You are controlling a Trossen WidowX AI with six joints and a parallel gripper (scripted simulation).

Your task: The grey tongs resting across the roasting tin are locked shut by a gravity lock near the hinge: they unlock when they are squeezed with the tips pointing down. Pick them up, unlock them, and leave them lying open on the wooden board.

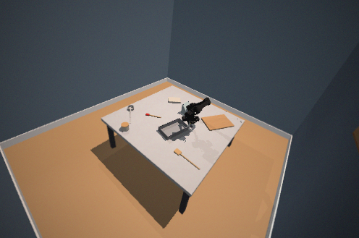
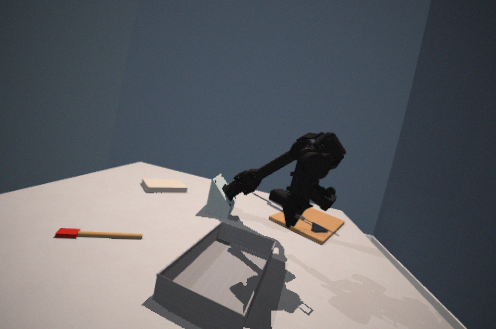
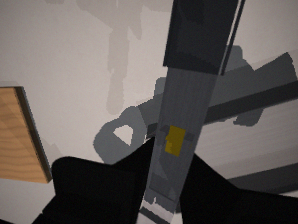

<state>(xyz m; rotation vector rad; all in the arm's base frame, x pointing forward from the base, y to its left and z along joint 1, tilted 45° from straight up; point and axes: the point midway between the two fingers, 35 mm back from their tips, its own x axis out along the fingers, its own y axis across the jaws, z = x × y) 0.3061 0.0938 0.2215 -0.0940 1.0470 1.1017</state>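
Now: gripper tip 2 cm short of the yellow lock piece, 2 cm to the right of it and 4 cm below it. Also, from my gripper tip: red-headed wooden spatula: 9 cm ahead, 50 cm to the right, 12 cm below; then wooden board: 43 cm behind, 17 cm to the left, 12 cm below; then roasting tin: 8 cm ahead, 14 cm to the right, 10 cm below.
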